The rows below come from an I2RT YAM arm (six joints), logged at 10 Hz.
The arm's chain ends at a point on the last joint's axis. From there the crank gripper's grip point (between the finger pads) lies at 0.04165 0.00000 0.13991 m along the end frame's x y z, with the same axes.
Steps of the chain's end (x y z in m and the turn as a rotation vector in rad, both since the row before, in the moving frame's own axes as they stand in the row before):
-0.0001, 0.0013, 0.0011, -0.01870, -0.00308, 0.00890
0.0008, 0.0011, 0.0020, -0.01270, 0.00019, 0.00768
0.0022, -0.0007, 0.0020, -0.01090, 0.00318, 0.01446
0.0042, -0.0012, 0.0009, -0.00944, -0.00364, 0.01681
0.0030, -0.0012, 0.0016, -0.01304, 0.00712, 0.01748
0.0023, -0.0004, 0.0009, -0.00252, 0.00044, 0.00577
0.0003, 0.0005, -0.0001, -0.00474, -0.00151, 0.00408
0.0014, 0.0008, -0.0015, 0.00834, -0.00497, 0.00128
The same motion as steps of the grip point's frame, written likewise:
-0.0005, 0.0043, 0.0012, -0.01870, -0.00308, 0.00890
0.0008, 0.0032, 0.0020, -0.01270, 0.00019, 0.00768
0.0026, 0.0014, 0.0019, -0.01090, 0.00318, 0.01446
0.0037, 0.0008, 0.0010, -0.00944, -0.00364, 0.01681
0.0040, 0.0014, 0.0013, -0.01304, 0.00712, 0.01748
0.0024, 0.0002, 0.0009, -0.00252, 0.00044, 0.00577
0.0001, 0.0013, 0.0000, -0.00474, -0.00151, 0.00408
0.0007, -0.0003, -0.0013, 0.00834, -0.00497, 0.00128

